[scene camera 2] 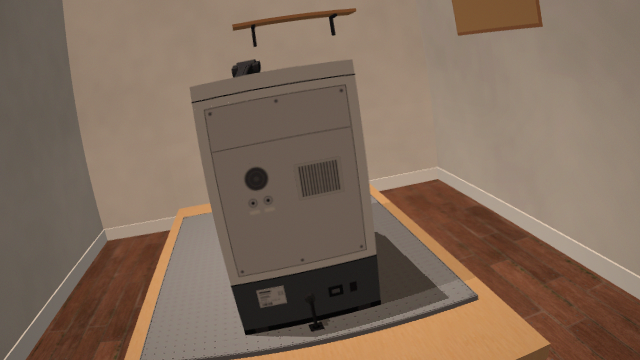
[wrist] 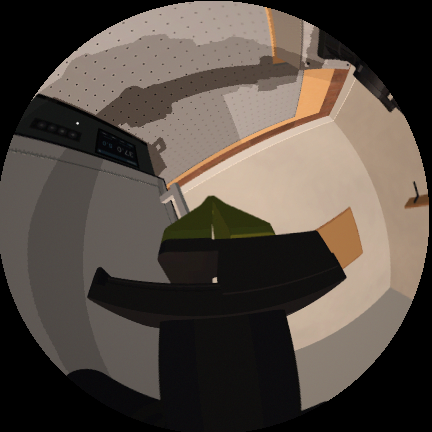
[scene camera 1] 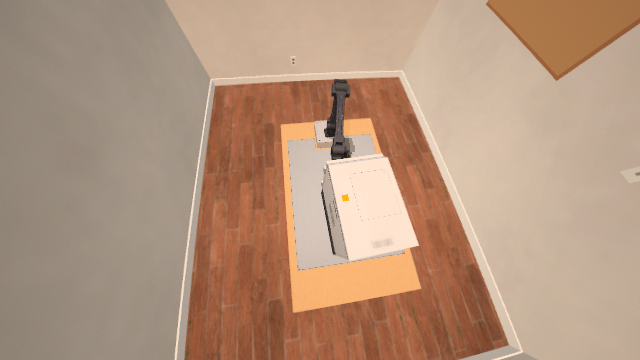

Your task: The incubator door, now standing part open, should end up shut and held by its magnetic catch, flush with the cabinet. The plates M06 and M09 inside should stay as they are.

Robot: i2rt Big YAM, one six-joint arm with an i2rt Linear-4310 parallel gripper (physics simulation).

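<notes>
The white incubator cabinet stands on the grey board, its back toward scene camera 2. Its door shows edge-on as a thin strip along the cabinet's front in scene camera 1, looking close to it. In the wrist view the broad grey door face fills the left side, with a light handle near its edge. I cannot tell whether the door is flush or caught. My gripper is shut and empty, its green fingertips near the handle; contact cannot be told. Plates M06 and M09 are hidden.
A dark control panel borders the door. The perforated grey board lies on a wooden table. The arm reaches from its white base to the cabinet's front. A power cord is behind the cabinet.
</notes>
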